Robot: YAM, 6 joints.
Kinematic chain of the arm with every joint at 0, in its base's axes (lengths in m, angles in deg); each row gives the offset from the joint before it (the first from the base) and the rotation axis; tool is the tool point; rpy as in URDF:
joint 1: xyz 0 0 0.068 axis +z
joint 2: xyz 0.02 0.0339 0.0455 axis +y
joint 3: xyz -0.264 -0.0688 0 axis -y
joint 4: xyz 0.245 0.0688 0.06 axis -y
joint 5: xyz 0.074 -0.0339 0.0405 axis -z
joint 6: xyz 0.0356 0 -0.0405 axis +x
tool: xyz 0 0 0 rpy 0 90 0
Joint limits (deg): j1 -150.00..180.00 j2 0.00..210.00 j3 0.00..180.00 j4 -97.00..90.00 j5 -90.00..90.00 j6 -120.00..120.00
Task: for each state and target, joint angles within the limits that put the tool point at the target. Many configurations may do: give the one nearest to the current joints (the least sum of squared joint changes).
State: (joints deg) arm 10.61 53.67 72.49 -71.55 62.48 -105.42
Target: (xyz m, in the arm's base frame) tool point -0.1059 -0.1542 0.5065
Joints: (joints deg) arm 45.38 23.88 109.67 -60.50 67.69 -105.42
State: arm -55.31 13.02 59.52 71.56 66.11 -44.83
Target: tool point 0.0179 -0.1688 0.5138
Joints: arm -73.23 61.65 67.41 61.89 62.44 -44.83
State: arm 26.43 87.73 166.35 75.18 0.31 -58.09
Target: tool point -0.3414 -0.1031 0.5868
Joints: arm 16.86 58.75 167.58 52.52 -0.52 -58.09
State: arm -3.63 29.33 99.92 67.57 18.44 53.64
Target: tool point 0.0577 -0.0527 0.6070
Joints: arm -29.53 58.26 85.05 61.37 29.29 53.64
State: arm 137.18 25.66 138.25 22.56 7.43 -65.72
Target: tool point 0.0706 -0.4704 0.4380
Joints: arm 98.15 11.34 126.39 20.93 5.14 -65.72
